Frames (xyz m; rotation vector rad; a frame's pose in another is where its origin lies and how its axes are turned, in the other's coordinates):
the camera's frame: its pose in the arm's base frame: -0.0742 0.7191 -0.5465 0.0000 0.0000 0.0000
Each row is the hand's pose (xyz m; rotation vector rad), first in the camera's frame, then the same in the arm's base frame.
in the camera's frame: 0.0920 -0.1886 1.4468 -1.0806 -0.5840 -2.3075
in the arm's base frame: 0.0178 0.5305 0.9003 -1.0806 -0.5840 -2.3075
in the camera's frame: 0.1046 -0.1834 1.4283 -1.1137 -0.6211 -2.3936
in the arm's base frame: 0.0304 0.5357 0.8818 -1.1137 -0.6211 -2.3936
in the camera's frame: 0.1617 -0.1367 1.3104 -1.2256 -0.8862 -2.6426
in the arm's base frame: 0.0875 0.5824 0.7639 -1.2256 -0.8862 -2.6426
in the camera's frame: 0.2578 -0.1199 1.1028 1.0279 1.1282 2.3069
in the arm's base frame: 0.1836 0.5992 0.5563 1.0279 1.1282 2.3069
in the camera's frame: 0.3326 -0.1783 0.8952 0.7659 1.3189 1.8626
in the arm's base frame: 0.2584 0.5408 0.3487 0.7659 1.3189 1.8626
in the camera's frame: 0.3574 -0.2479 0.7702 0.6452 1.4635 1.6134
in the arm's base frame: 0.2832 0.4712 0.2237 0.6452 1.4635 1.6134
